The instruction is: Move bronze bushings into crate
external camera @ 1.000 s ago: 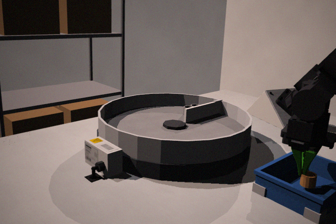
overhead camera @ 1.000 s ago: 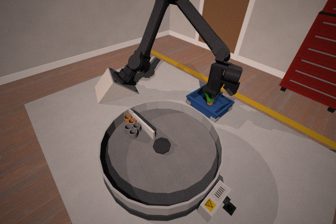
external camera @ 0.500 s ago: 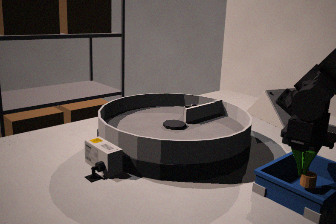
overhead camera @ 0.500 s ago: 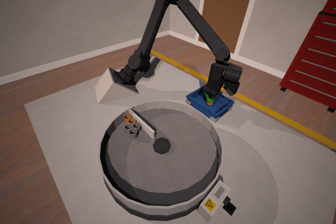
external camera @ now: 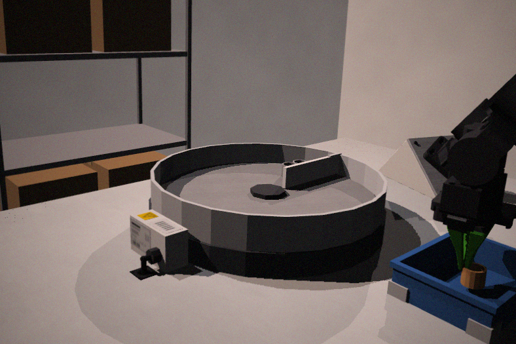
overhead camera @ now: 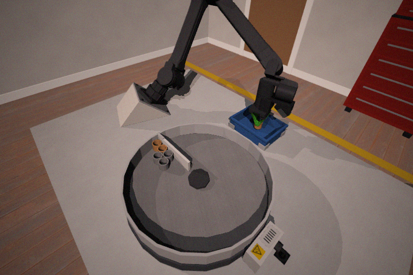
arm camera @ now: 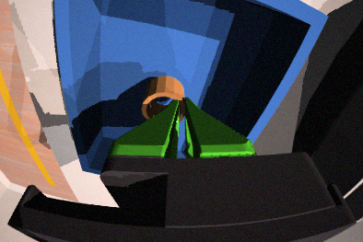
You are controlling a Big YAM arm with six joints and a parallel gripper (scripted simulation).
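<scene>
Now: the blue crate 10 mm to the left of my hand and 20 mm below it. From my hand the other things lie so: turntable (10 mm ahead, 360 mm to the right, 10 mm above).
</scene>
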